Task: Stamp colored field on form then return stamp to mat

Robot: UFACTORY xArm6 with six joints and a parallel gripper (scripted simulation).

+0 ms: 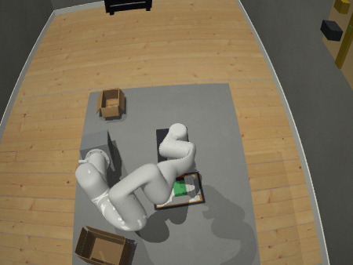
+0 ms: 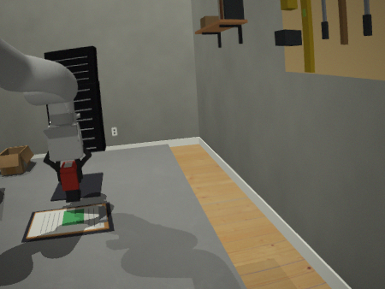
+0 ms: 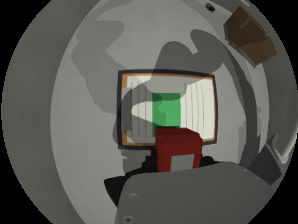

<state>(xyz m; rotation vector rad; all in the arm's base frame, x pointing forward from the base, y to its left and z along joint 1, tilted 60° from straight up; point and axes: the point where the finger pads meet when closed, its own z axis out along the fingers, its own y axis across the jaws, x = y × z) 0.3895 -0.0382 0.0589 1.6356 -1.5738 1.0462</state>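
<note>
The clipboard with form lies 100 mm below my hand, 70 mm to the right of it and 10 mm behind it. Also, from my hand: dark mat: 200 mm to the left, 100 mm below; dark stamp base: 50 mm below; red stamp: 20 mm below.
</note>
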